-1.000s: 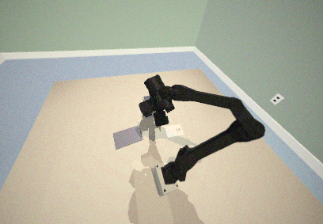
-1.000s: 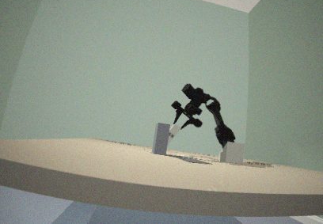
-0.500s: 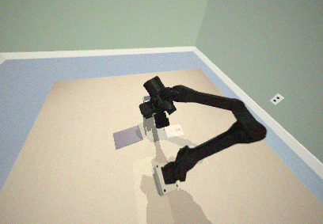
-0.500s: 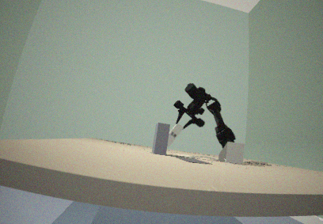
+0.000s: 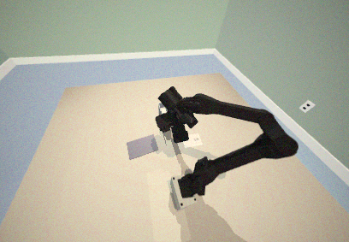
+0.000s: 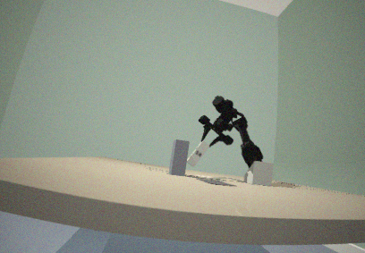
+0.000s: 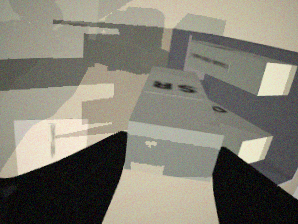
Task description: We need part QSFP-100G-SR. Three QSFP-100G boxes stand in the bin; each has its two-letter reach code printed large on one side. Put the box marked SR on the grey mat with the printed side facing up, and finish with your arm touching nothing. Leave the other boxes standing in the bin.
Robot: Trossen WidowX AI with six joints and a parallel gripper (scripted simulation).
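Now: gripper tip 3 cm short of the white box marked SR, 1 cm to the right of it and 5 cm above it. Also, from my gripper tip: grey mat 2 cm behind, 17 cm to the left, 15 cm below; then white card 4 cm behind, 11 cm to the right, 15 cm below.
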